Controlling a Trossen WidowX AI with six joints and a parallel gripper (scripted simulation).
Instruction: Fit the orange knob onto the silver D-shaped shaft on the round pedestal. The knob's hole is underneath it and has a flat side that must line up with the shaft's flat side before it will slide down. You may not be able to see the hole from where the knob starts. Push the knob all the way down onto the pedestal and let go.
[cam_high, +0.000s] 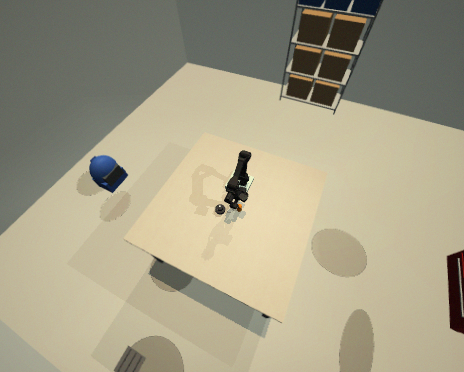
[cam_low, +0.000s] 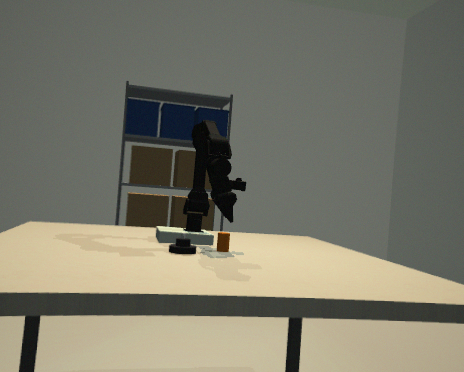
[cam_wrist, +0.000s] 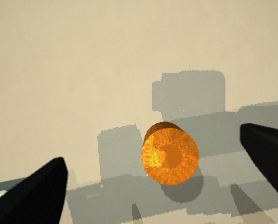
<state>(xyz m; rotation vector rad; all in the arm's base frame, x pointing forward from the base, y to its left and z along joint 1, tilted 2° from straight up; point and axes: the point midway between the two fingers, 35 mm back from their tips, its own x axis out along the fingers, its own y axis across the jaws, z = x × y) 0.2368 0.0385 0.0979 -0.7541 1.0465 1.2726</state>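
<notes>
Now: the orange knob 60 mm below my gripper tip, 20 mm to the right of it and 10 mm ahead of it. The rest, counted from my gripper tip: round pedestal (170 mm to the right, 70 mm below, 50 mm ahead).
</notes>
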